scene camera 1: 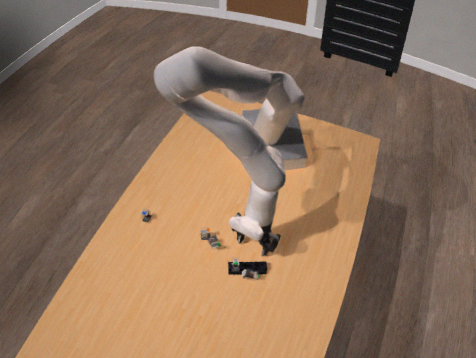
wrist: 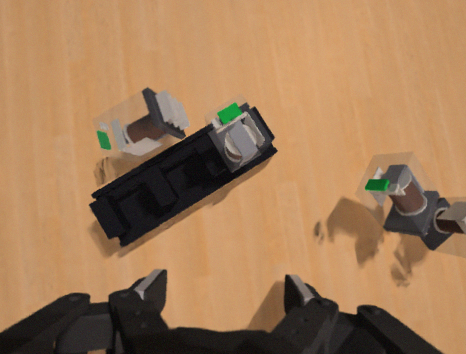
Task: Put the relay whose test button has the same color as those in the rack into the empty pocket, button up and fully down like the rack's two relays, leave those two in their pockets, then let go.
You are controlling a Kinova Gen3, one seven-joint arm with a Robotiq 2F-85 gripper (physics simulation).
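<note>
The black rack holds one green-button relay in its end pocket, at the right in the wrist view. The middle and other end pockets look empty. A second green-button relay lies on its side against the rack's long edge, outside the pockets. A third green-button relay is tilted, close against the orange-button relay, whose button is hidden in the wrist view. My gripper is open and empty, above the table beside the rack.
A blue-button relay stands far to the left on the wooden table. The grey robot base is at the back of the table. A black drawer cabinet stands on the floor beyond.
</note>
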